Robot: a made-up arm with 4 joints.
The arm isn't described. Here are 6 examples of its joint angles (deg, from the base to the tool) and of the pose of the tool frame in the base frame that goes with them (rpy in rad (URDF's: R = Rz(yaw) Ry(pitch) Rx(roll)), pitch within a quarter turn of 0, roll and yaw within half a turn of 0; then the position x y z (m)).
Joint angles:
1: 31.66 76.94 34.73 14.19
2: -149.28 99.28 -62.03 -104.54
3: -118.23 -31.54 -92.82 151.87
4: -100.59 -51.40 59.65 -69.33
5: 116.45 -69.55 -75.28 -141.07
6: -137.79 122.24 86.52 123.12
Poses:
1: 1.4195 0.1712 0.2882 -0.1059 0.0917 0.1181
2: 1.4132 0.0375 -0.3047 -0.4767 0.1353 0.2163
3: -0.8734 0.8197 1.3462 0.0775 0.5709 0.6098
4: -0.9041 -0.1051 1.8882 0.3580 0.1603 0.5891
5: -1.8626 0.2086 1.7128 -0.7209 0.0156 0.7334
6: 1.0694 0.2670 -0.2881 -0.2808 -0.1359 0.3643
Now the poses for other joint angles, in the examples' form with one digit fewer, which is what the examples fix.
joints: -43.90 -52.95 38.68 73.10
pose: -1.844 0.594 -1.269 0.291 -0.308 0.548
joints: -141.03 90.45 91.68 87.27
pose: 1.563 0.000 -0.698 -0.194 -0.022 0.178
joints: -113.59 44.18 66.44 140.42
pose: 2.313 -0.330 -0.820 -0.014 0.111 0.048
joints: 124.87 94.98 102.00 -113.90
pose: 1.656 0.018 -2.386 -0.145 0.171 0.189
